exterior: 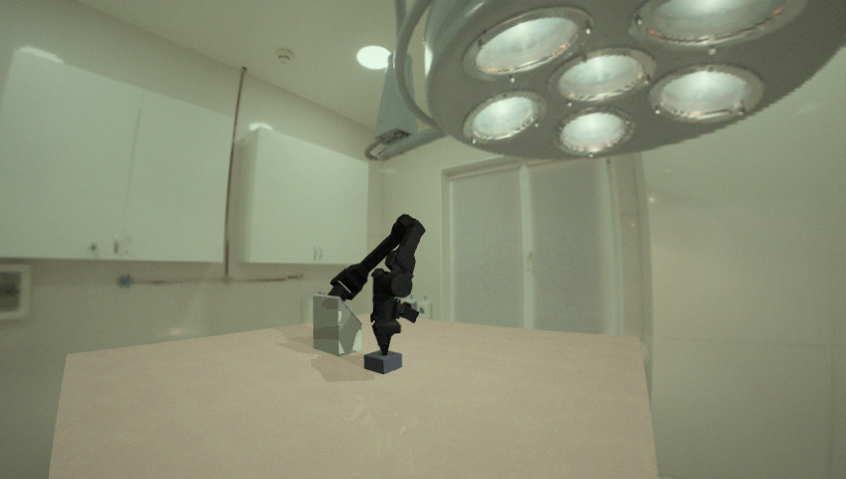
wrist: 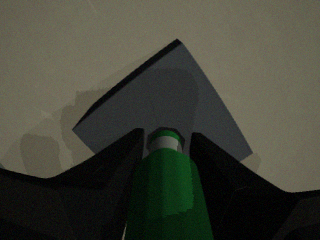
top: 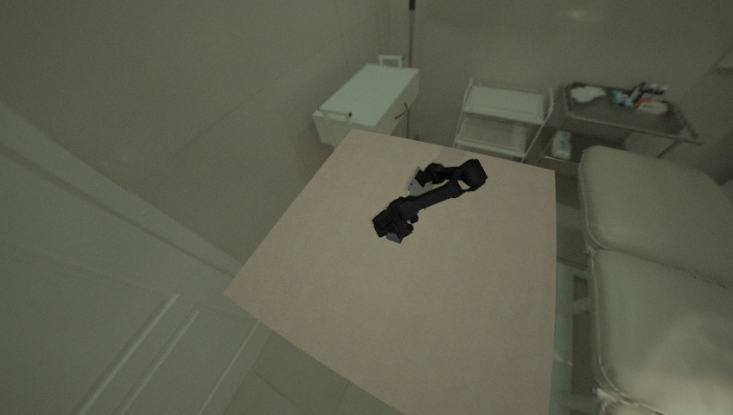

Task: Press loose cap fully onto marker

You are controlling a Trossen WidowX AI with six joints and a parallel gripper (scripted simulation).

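My gripper tip is 5 cm below the green cap. Round my gripper tip: holder block: 2 cm below.
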